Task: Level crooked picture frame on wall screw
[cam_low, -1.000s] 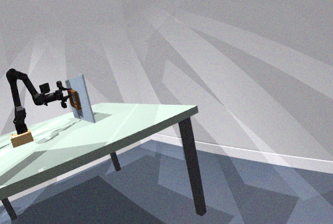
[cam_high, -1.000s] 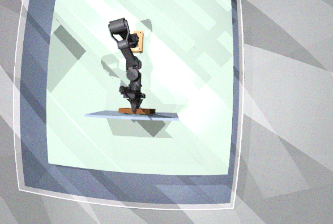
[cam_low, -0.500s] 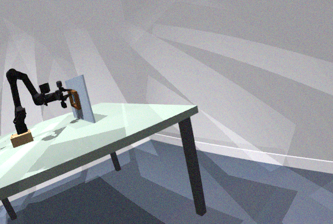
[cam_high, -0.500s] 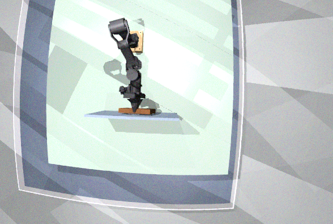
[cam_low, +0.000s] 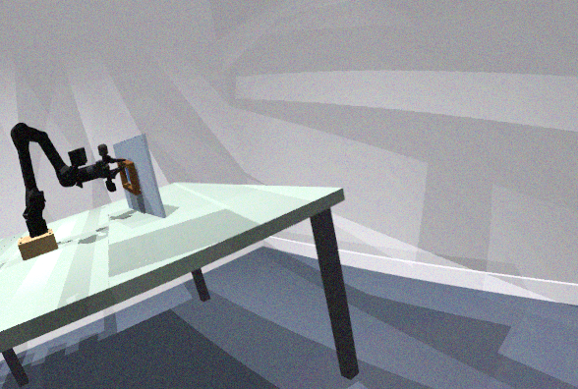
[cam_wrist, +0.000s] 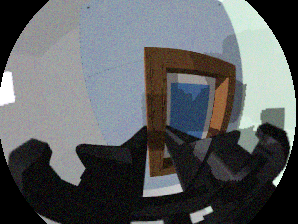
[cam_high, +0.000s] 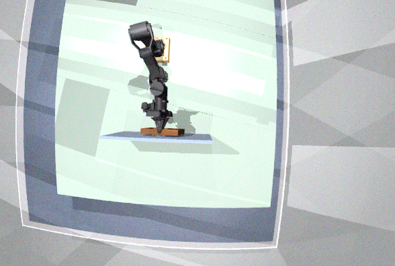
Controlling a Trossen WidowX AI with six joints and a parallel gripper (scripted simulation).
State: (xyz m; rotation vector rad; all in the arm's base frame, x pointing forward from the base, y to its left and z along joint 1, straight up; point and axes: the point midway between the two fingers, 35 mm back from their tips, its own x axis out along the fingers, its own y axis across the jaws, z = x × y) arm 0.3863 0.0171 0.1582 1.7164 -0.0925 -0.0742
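My gripper tip is 1 cm to the right of the picture frame and 5 cm above it. Also, from my gripper tip: wall panel 1 cm ahead, 1 cm to the right, 6 cm below.
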